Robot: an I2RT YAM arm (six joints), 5 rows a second.
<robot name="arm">
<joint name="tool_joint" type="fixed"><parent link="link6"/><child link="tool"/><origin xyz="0 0 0" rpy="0 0 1.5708"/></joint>
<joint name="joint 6" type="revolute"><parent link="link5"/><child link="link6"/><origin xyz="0.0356 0 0.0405" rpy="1.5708 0 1.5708"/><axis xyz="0 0 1"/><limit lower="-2.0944" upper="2.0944"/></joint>
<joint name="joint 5" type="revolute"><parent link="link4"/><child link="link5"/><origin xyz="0.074 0.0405 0.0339" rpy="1.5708 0 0"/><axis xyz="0 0 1"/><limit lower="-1.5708" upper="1.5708"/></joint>
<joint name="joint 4" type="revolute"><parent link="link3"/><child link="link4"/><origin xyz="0.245 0.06 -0.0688"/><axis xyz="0 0 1"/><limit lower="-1.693" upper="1.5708"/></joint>
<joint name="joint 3" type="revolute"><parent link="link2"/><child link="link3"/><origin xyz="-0.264 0 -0.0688" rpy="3.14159 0 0"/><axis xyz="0 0 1"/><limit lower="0" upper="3.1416"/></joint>
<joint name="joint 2" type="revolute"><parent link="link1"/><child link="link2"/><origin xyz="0.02 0.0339 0.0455" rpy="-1.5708 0 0"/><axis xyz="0 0 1"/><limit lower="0" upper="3.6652"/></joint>
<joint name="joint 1" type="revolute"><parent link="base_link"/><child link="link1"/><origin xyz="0 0 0.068"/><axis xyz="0 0 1"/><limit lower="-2.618" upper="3.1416"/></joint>
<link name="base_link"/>
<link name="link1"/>
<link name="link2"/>
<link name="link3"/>
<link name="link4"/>
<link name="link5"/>
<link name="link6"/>
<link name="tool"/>
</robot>
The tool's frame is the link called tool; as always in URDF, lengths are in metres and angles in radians.
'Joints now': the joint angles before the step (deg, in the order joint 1, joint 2, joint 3, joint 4, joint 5, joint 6). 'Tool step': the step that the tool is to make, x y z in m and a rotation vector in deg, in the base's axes. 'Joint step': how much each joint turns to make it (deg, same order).
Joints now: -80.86, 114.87, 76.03, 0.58, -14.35, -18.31
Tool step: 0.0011, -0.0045, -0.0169, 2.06, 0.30, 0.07
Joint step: 0.04, 2.71, 0.60, 0.03, -0.04, 0.01
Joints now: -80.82, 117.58, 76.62, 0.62, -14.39, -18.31
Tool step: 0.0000, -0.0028, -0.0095, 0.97, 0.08, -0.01
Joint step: -0.06, 1.58, 0.39, 0.23, -0.09, 0.02
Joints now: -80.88, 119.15, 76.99, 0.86, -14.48, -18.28
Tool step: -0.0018, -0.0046, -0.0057, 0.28, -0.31, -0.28
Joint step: -0.34, 1.42, 0.84, 0.41, -0.27, 0.23
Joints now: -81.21, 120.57, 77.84, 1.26, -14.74, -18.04
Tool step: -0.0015, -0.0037, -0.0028, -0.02, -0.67, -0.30
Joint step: -0.29, 0.93, 0.67, 0.51, -0.43, 0.52
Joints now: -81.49, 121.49, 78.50, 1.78, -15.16, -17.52
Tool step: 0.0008, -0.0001, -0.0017, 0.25, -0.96, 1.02
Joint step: -0.01, 0.28, 0.01, 0.19, -1.42, 0.07
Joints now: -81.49, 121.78, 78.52, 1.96, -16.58, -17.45
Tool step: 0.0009, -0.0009, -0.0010, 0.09, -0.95, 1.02
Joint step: -0.01, 0.35, 0.24, 0.17, -1.40, 0.04
